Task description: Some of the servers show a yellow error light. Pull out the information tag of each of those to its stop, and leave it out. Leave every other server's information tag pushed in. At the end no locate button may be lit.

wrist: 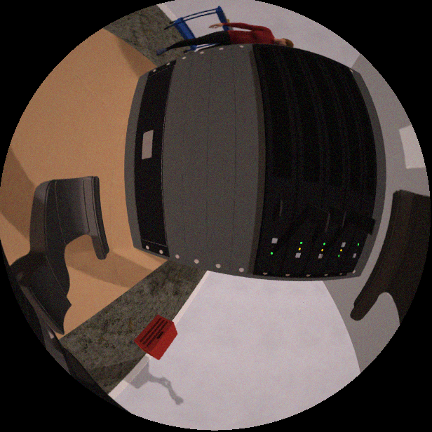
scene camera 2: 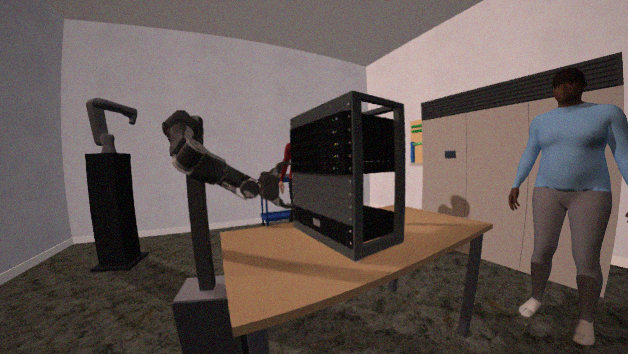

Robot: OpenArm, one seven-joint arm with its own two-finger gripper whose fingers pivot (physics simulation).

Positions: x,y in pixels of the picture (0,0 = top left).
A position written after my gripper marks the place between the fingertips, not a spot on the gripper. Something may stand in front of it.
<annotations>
my gripper: wrist 202,242; scene camera 2 291,184
server rack: wrist; scene camera 2
same spot on server rack: [wrist: 225,147] = [scene camera 2: 319,187]
</annotations>
